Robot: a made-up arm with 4 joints. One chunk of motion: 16 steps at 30 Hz.
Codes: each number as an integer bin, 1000 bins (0 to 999) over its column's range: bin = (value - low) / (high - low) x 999, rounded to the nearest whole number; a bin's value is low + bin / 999 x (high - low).
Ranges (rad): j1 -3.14..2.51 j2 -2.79..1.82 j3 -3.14..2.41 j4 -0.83..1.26
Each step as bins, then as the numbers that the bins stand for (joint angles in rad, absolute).
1 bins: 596 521 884 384
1 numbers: 0.2308 -0.3858 1.7711 -0.0266
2 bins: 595 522 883 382
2 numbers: 0.2251 -0.3812 1.7656 -0.0308
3 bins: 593 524 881 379
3 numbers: 0.2138 -0.3719 1.7544 -0.0371
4 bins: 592 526 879 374
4 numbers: 0.2081 -0.3627 1.7433 -0.0476
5 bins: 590 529 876 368
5 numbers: 0.1968 -0.3489 1.7267 -0.0601
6 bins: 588 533 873 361
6 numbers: 0.1855 -0.3304 1.7100 -0.0748
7 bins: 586 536 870 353
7 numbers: 0.1742 -0.3166 1.6933 -0.0915
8 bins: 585 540 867 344
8 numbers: 0.1686 -0.2981 1.6767 -0.1103
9 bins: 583 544 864 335
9 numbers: 0.1572 -0.2796 1.6600 -0.1291
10 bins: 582 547 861 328
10 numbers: 0.1516 -0.2658 1.6433 -0.1438
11 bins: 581 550 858 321
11 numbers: 0.1459 -0.2520 1.6267 -0.1584
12 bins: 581 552 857 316
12 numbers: 0.1459 -0.2427 1.6211 -0.1689
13 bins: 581 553 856 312
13 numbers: 0.1459 -0.2381 1.6156 -0.1773
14 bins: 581 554 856 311
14 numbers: 0.1459 -0.2335 1.6156 -0.1794
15 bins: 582 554 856 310
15 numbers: 0.1516 -0.2335 1.6156 -0.1815
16 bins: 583 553 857 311
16 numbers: 0.1572 -0.2381 1.6211 -0.1794
